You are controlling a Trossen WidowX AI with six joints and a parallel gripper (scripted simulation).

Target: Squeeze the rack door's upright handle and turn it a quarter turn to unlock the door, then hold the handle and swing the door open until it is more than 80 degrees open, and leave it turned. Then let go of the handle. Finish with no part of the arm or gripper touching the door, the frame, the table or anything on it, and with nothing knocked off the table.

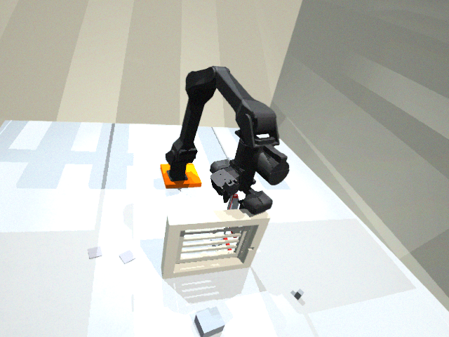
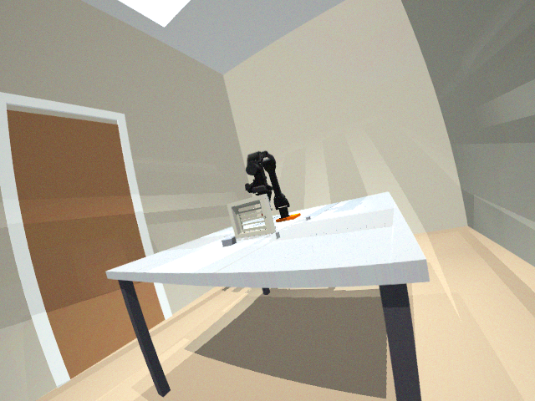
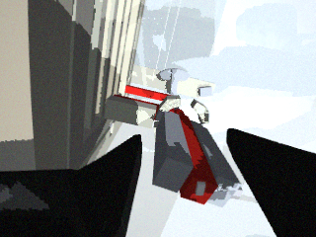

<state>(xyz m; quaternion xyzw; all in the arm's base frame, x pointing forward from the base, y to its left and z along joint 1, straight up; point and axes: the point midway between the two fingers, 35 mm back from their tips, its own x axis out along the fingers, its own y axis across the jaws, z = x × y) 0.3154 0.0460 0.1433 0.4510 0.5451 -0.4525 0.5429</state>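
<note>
Now: the door handle 20 mm below my gripper tip and 10 mm to the right of it. Round my gripper tip: small cube: 220 mm ahead, 120 mm to the left, 120 mm below.
</note>
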